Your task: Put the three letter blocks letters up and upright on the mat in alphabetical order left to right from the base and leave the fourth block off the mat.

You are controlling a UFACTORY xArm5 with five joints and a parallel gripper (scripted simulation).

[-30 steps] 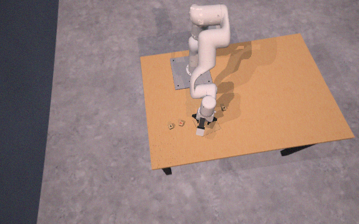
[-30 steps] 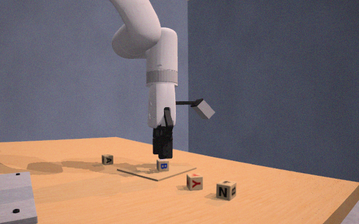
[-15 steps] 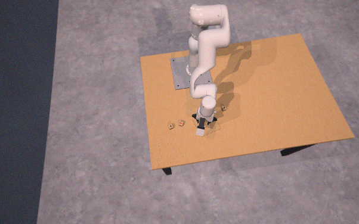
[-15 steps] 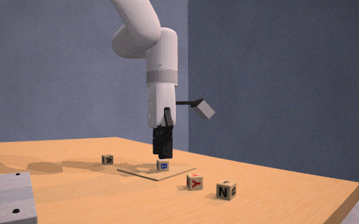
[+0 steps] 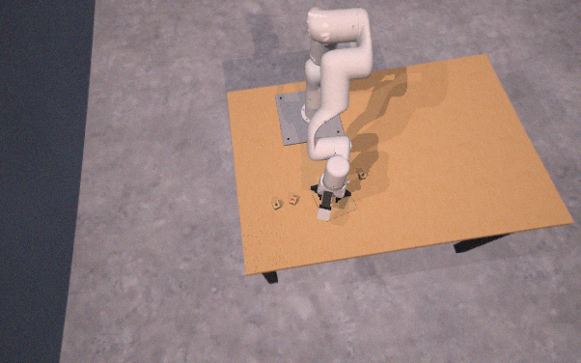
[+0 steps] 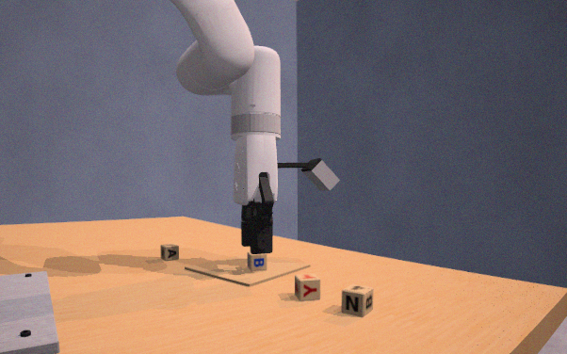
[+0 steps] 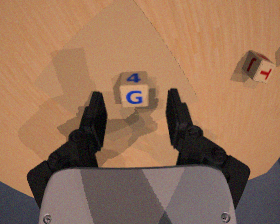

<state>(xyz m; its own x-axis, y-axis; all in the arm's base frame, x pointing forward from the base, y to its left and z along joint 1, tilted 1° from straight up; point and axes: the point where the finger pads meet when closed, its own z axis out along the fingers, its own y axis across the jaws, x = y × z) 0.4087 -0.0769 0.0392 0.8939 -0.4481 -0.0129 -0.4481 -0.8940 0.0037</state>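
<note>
My gripper is now 30 mm above the blue-lettered block. From my hand the other things lie so: black-lettered block: 40 mm behind, 200 mm to the right, 40 mm below; then thin tan mat: 20 mm to the left, 50 mm below; then red-lettered block: 40 mm behind, 140 mm to the right, 40 mm below.
</note>
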